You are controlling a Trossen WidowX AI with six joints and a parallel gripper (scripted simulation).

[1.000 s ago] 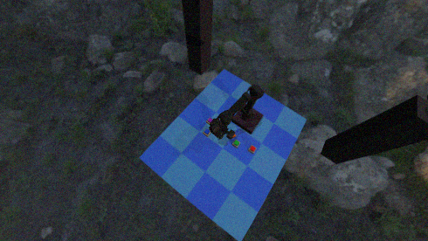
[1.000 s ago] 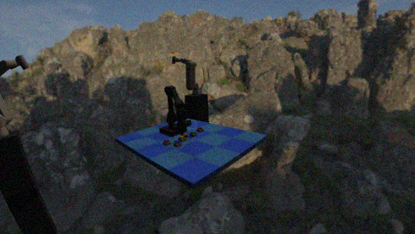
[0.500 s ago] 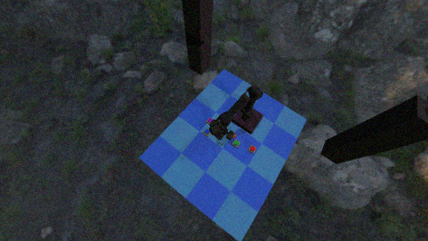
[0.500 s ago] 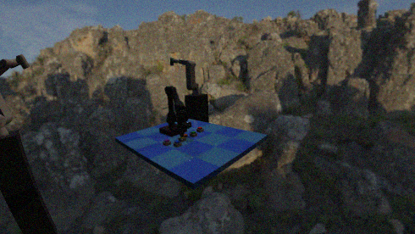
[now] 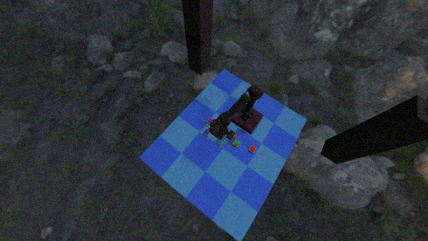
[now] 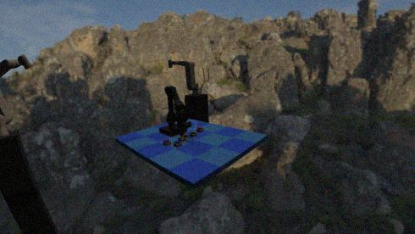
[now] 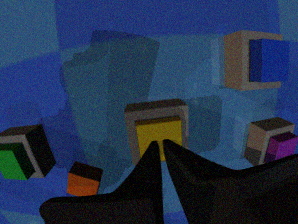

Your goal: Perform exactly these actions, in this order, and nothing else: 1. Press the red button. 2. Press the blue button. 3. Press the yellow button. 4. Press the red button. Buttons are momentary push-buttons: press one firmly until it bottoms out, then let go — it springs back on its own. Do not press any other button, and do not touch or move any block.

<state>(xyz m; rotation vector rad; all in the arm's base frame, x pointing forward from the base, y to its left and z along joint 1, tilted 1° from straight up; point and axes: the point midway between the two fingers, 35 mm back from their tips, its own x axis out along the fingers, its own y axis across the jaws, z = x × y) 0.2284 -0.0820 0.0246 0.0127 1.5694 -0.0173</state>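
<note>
Right now the yellow button is 10 mm below my gripper tip. Also, from my gripper tip: magenta button: 130 mm to the right, 40 mm behind; then blue button: 100 mm to the right, 50 mm ahead; then orange block: 80 mm to the left, 50 mm behind, 20 mm below.
</note>
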